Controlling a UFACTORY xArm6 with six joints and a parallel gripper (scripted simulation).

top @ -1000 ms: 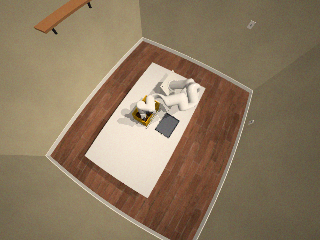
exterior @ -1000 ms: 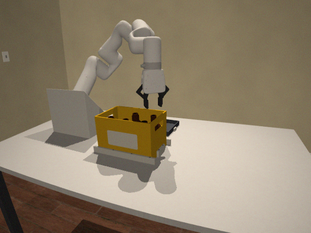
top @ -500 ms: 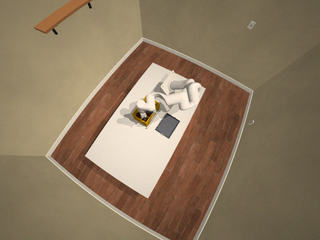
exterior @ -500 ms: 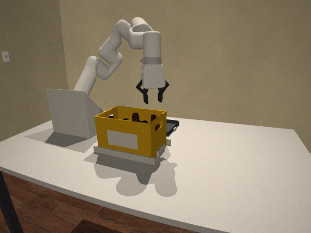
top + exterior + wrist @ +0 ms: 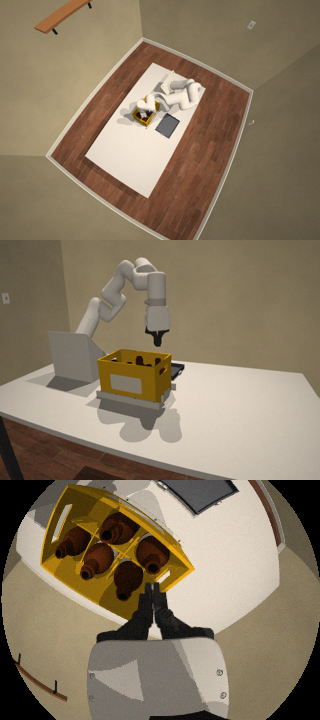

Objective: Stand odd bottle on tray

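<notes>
Right now the yellow crate is 160 mm below my hand, 90 mm behind it and 40 mm to the right of it. The rest, counted from my hand: dark grey tray: 250 mm to the left, 230 mm below, 90 mm behind; glass bottle: 150 mm below, 90 mm to the right, 10 mm behind.
</notes>
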